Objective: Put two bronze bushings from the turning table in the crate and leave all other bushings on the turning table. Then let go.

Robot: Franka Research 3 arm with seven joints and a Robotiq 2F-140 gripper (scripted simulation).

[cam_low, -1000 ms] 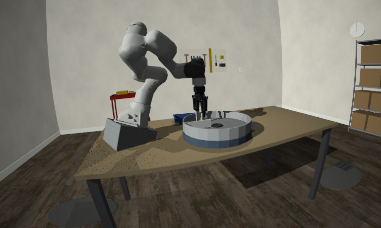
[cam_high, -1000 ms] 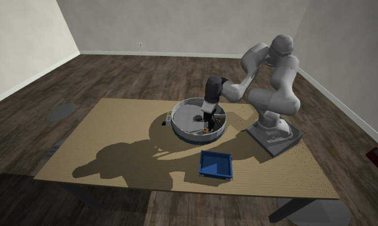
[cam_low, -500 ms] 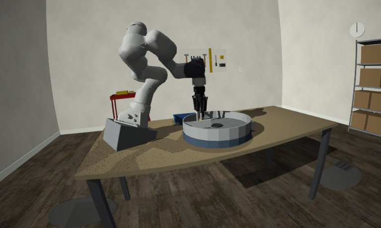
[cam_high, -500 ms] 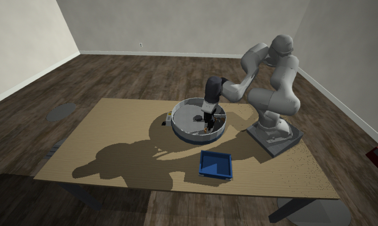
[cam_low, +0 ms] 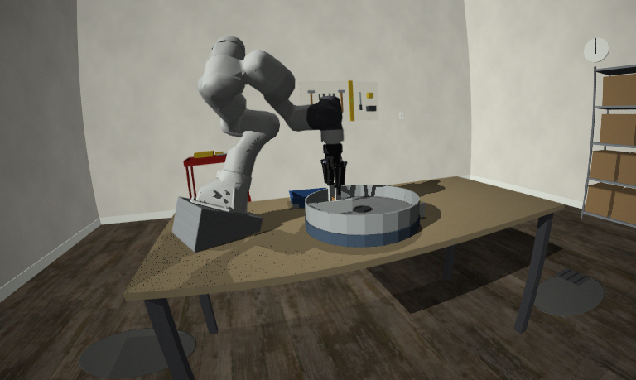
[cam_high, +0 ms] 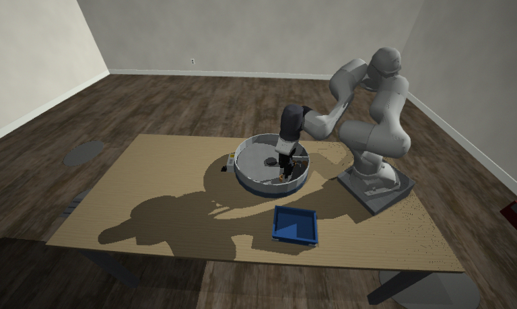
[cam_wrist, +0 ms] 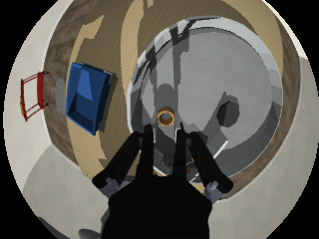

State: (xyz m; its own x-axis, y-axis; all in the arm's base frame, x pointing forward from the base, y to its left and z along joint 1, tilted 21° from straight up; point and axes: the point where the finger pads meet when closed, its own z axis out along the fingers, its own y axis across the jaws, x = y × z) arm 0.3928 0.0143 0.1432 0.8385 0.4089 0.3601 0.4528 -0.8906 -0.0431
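My gripper is now 23 cm to the right of the blue crate, 7 cm past it and 7 cm above it. The rest, counted from my hand: round grey turning table: 12 cm to the right, 8 cm ahead, 4 cm below.
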